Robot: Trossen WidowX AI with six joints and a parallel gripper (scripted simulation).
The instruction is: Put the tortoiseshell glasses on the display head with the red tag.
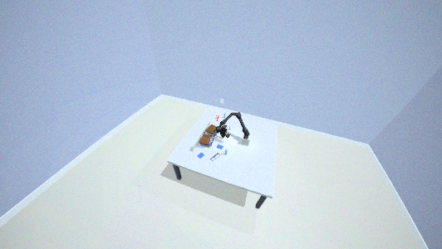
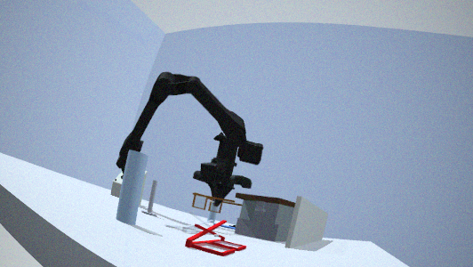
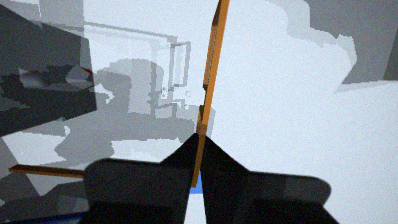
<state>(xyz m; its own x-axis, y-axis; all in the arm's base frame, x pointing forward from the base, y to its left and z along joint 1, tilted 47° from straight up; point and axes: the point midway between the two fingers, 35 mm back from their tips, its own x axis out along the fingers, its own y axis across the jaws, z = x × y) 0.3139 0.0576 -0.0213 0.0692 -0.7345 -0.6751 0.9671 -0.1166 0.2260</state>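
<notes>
My gripper tip is now 170 mm short of the grey head, 80 mm to the left of it and 10 mm above it. Round my gripper tip: slanted panel: 310 mm ahead, 20 mm to the left, 10 mm below; thin grey post: 30 mm behind, 280 mm to the right, 40 mm below.
</notes>
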